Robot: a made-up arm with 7 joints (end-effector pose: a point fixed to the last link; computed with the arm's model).
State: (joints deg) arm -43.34 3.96 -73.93 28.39 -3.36 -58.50 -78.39
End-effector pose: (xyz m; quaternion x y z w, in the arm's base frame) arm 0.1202 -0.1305 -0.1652 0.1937 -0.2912 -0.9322 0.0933
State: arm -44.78 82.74 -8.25 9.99 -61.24 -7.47 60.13
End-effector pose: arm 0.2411 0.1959 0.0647 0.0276 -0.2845 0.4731 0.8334
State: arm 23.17 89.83 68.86 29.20 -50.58 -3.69 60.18
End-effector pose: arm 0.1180 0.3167 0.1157 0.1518 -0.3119 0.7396 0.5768
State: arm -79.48 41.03 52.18 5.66 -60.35 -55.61 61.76
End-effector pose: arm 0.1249 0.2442 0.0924 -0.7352 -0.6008 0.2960 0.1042
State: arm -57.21 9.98 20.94 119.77 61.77 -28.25 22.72
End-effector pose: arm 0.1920 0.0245 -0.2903 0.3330 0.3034 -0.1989 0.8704
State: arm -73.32 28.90 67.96 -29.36 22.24 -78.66 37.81
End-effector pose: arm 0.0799 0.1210 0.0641 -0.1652 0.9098 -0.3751 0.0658
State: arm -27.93 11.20 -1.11 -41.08 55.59 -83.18 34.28
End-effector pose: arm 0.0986 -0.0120 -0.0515 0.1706 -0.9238 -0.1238 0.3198
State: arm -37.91 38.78 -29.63 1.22 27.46 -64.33 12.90
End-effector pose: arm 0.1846 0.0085 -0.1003 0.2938 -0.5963 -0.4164 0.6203
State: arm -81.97 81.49 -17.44 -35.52 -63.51 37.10 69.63
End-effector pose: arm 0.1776 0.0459 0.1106 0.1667 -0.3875 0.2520 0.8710
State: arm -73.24 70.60 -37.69 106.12 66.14 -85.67 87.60
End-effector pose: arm 0.1894 0.2743 -0.0772 0.6025 -0.2962 0.1387 0.7280
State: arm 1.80 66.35 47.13 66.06 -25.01 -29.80 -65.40
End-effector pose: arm 0.0454 0.3804 -0.0590 0.2394 0.1702 0.0066 0.9559
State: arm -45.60 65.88 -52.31 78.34 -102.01 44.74 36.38
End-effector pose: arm 0.1591 0.3007 -0.1676 -0.0449 0.5565 0.5923 0.5809
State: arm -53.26 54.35 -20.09 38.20 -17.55 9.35 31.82
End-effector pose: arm 0.2999 0.1961 -0.0773 0.3488 0.0021 0.3313 0.8767
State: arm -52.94 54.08 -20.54 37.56 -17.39 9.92 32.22
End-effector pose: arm 0.2998 0.1935 -0.0801 0.3527 0.0051 0.3285 0.8762
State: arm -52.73 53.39 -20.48 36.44 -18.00 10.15 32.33
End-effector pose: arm 0.3007 0.1881 -0.0814 0.3436 0.0033 0.3213 0.8825
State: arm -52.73 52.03 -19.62 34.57 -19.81 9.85 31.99
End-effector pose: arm 0.3032 0.1782 -0.0801 0.3137 -0.0061 0.3067 0.8986
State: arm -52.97 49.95 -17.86 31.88 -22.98 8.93 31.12
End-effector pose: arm 0.3067 0.1638 -0.0750 0.2599 -0.0245 0.2831 0.9229
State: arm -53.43 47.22 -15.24 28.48 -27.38 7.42 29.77
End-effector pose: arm 0.3099 0.1466 -0.0655 0.1836 -0.0520 0.2501 0.9492
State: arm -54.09 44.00 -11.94 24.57 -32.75 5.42 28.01
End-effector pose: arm 0.3114 0.1289 -0.0516 0.0898 -0.0878 0.2087 0.9699
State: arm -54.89 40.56 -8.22 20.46 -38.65 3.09 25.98
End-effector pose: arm 0.3103 0.1135 -0.0346 -0.0125 -0.1296 0.1622 0.9781
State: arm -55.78 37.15 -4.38 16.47 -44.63 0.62 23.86
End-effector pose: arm 0.3066 0.1023 -0.0167 -0.1138 -0.1739 0.1153 0.9713
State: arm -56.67 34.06 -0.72 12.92 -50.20 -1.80 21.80
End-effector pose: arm 0.3012 0.0960 -0.0004 -0.2045 -0.2169 0.0729 0.9518
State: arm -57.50 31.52 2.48 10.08 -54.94 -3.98 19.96
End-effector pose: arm 0.2954 0.0937 0.0129 -0.2781 -0.2546 0.0388 0.9254
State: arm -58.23 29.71 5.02 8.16 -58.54 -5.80 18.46
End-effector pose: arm 0.2906 0.0944 0.0224 -0.3313 -0.2846 0.0154 0.8995
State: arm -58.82 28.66 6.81 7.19 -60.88 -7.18 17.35
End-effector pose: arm 0.2875 0.0965 0.0285 -0.3644 -0.3061 0.0024 0.8795
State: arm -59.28 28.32 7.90 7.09 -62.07 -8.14 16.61
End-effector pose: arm 0.2862 0.0993 0.0319 -0.3806 -0.3196 -0.0017 0.8678
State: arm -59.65 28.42 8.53 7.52 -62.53 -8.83 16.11
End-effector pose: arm 0.2861 0.1024 0.0338 -0.3864 -0.3282 -0.0006 0.8620
